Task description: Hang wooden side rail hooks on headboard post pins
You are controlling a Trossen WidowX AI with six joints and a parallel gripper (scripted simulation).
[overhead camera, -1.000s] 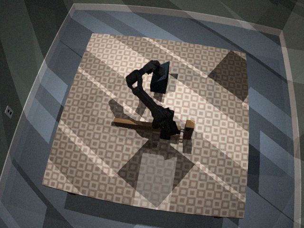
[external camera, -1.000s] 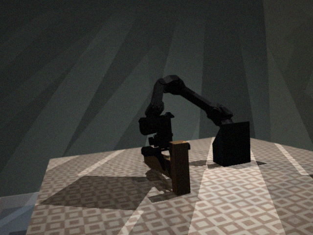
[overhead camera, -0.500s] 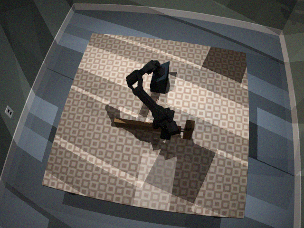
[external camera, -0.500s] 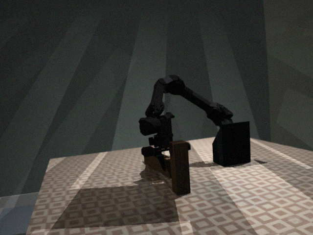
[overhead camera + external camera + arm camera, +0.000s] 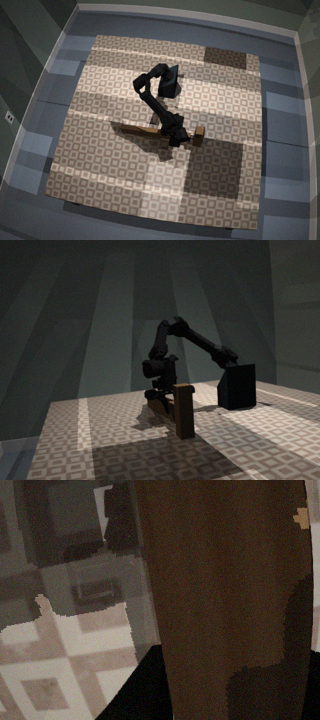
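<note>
Right now the headboard post is 130 mm to the left of my gripper tip, 40 mm above it and 20 mm ahead of it.
</note>
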